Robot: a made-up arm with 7 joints. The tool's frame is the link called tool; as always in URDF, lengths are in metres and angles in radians.
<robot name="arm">
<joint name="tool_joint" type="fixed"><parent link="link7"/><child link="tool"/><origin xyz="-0.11 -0.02 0.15" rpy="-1.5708 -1.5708 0"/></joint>
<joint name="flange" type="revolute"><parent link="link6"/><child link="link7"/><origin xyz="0.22 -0.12 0.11"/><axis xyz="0.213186 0.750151 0.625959"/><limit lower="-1.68" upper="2.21" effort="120" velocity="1"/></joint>
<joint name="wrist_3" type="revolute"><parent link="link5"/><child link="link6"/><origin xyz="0.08 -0.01 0.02"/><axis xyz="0.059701 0.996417 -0.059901"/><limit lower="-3.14" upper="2.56" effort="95" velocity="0.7"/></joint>
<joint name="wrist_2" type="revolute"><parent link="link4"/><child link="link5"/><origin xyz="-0.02 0.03 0.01"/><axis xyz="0.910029 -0.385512 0.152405"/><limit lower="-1.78" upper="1.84" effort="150" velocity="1.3"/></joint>
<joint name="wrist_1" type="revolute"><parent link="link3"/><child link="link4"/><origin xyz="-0.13 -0.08 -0.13"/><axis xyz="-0.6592 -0.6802 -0.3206"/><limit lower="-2.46" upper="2.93" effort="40" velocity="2.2"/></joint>
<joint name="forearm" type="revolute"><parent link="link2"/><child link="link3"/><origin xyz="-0.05 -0.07 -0.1"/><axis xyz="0 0 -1"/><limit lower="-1.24" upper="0.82" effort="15" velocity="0.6"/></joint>
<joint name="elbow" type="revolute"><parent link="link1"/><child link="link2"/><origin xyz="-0.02 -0.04 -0.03"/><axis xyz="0.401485 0.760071 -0.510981"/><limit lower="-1.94" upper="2.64" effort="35" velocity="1.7"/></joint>
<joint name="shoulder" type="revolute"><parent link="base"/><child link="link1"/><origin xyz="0.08 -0.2 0.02"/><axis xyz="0.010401 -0.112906 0.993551"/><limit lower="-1.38" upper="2.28" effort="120" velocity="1.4"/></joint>
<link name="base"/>
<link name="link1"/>
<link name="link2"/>
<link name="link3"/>
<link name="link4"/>
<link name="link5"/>
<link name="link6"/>
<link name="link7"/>
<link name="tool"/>
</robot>
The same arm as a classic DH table. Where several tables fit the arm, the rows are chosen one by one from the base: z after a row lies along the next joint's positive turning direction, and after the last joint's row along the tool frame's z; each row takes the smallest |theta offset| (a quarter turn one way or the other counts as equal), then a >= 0, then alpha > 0; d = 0 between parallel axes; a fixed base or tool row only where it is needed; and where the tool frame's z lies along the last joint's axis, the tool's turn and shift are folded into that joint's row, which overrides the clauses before.
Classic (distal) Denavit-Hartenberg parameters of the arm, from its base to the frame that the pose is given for. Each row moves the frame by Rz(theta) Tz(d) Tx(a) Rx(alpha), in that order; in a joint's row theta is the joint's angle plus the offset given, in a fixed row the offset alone. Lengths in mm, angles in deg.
base (fixed): theta_offset 5.26, d -1789.6, a 61.3, alpha 6.51
shoulder: theta_offset -35.53, d 1761.5, a 4.7, alpha -126.11
elbow: theta_offset -4.4, d -157.6, a -11.5, alpha -59.27
forearm: theta_offset 16.26, d 230.6, a -37.7, alpha -71.3
wrist_1: theta_offset -88.13, d 131.1, a -8.2, alpha -112.74
wrist_2: theta_offset -17.19, d 49.7, a -8.1, alpha -109.81
wrist_3: theta_offset -67.85, d -252.2, a 194.9, alpha 43.72
flange: theta_offset 6.3, d 386, a -152.5, alpha -41.4
tool (fixed): theta_offset -108.81, d -140.8, a 0, alpha 0
Joint limits (deg, base to tool): -79.07..130.63 -111.15..151.26 -71.05..46.98 -140.95..167.88 -101.99..105.42 -179.91..146.68 -96.26..126.62

